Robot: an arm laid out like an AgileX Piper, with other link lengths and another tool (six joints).
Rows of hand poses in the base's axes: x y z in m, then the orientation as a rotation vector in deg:
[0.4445 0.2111 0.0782 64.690 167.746 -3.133]
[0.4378 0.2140 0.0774 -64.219 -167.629 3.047]
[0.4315 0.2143 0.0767 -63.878 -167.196 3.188]
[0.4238 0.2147 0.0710 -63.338 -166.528 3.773]
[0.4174 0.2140 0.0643 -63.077 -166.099 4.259]
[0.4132 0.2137 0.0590 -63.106 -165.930 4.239]
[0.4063 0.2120 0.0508 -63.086 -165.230 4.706]
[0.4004 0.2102 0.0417 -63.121 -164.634 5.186]
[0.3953 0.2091 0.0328 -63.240 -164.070 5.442]
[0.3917 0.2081 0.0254 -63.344 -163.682 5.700]
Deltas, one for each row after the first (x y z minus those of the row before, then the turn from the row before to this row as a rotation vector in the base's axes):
[-0.0067 0.0029 -0.0008 0.283 0.592 0.242]
[-0.0063 0.0003 -0.0007 0.099 0.525 0.096]
[-0.0077 0.0004 -0.0057 -0.070 0.892 0.160]
[-0.0064 -0.0007 -0.0067 -0.126 0.566 0.054]
[-0.0042 -0.0003 -0.0053 0.061 0.134 -0.060]
[-0.0069 -0.0017 -0.0082 -0.065 0.716 -0.158]
[-0.0059 -0.0018 -0.0091 -0.116 0.608 -0.165]
[-0.0051 -0.0011 -0.0089 -0.002 0.504 -0.212]
[-0.0036 -0.0010 -0.0074 -0.056 0.355 -0.158]

